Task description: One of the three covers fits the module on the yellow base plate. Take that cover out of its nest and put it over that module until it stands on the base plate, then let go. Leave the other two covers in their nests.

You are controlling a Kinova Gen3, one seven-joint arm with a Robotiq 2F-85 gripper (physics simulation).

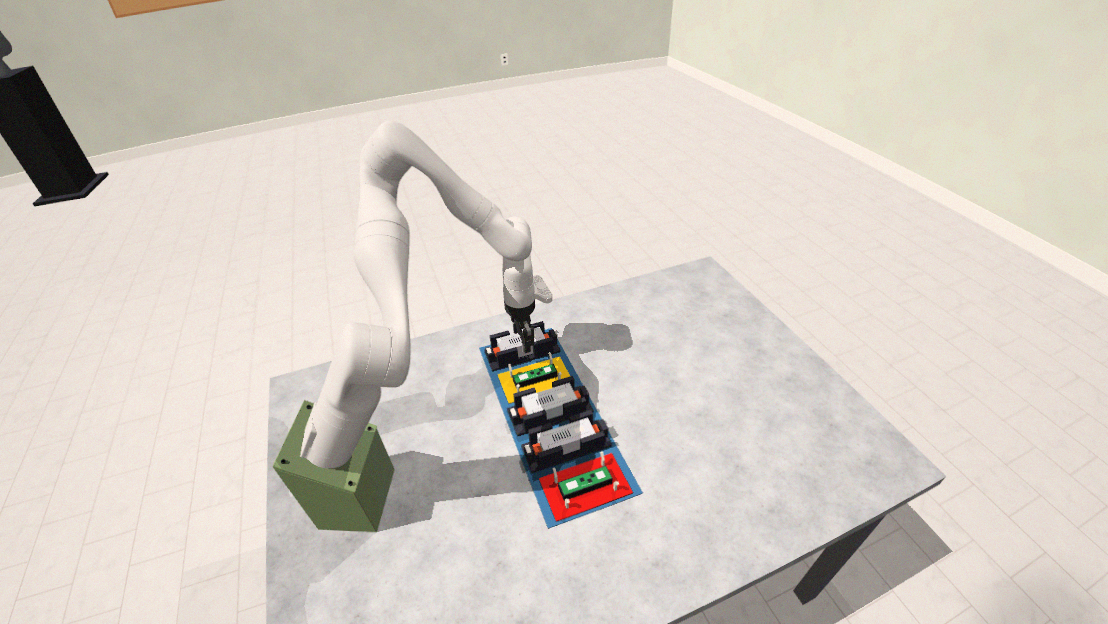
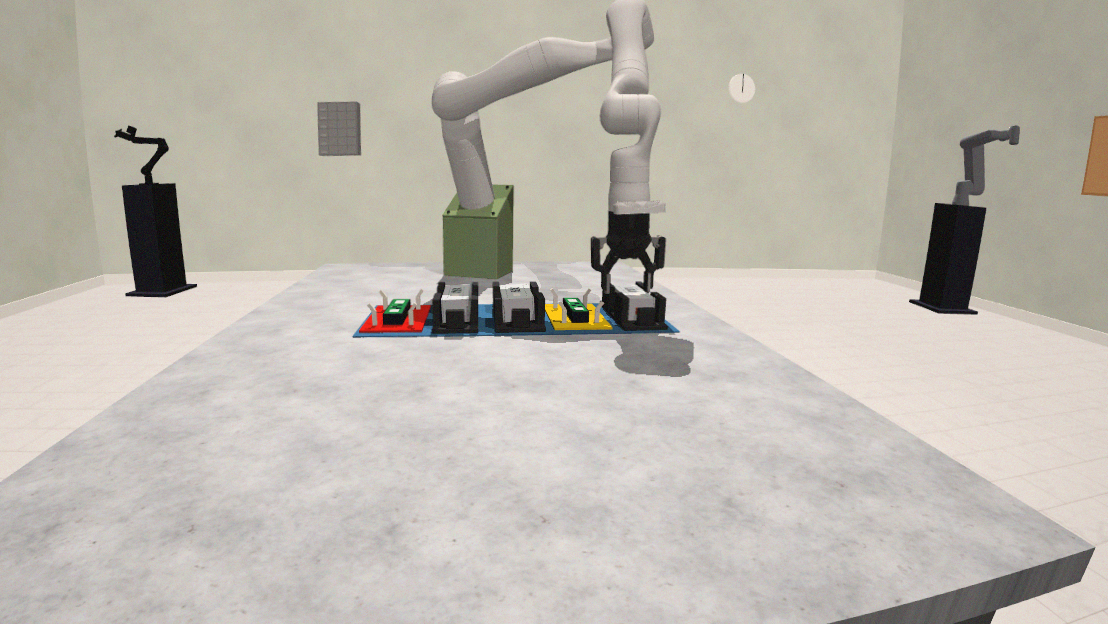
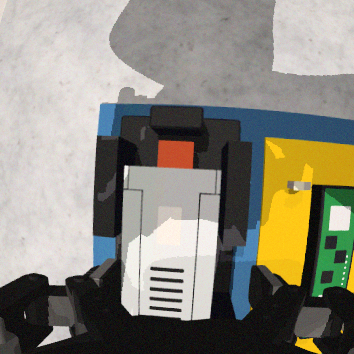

Observation:
In view: my gripper point(image 2: 627, 292) and a blue board point(image 3: 231, 139).
My gripper also shows in image 1 point(image 1: 522, 341) and in image 3 point(image 3: 185, 280).

